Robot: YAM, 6 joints.
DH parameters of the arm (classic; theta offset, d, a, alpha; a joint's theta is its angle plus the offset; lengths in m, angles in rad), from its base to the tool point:
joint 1: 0 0.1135 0.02 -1.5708
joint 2: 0 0 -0.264 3.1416
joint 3: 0.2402 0 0.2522 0
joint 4: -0.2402 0 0.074 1.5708
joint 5: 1.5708 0 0 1.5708
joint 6: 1.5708 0.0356 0 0
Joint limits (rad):
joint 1: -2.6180..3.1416
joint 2: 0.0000..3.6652
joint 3: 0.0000..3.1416
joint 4: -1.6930..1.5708
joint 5: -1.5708..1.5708
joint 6: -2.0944..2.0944
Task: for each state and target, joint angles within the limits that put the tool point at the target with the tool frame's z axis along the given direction. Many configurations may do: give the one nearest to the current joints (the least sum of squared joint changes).
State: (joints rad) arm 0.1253 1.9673 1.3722 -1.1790 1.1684 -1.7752
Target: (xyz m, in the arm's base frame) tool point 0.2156 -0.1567 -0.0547 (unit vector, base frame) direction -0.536 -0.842 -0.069
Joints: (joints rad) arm -0.4952 2.6346 1.1014 -0.8407 1.4713 -1.7752
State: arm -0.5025 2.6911 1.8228 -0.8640 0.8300 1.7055
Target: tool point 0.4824 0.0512 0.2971 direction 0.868 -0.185 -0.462
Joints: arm 0.1273 2.0350 1.7937 -0.2628 0.2979 1.7055
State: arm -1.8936 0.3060 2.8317 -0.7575 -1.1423 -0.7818
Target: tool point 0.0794 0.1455 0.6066 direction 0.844 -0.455 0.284
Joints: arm -1.8670 0.7036 2.1484 -0.4607 -1.2228 -0.7818
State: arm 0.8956 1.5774 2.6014 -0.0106 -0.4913 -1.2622
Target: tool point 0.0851 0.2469 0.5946 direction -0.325 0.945 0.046
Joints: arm 1.1452 1.5778 2.3272 -0.6862 -0.7558 -1.2622
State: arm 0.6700 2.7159 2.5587 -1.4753 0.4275 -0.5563
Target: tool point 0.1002 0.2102 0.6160 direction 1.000 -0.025 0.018
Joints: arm 1.2737 1.9319 3.1287 -1.1300 1.2981 -0.5563
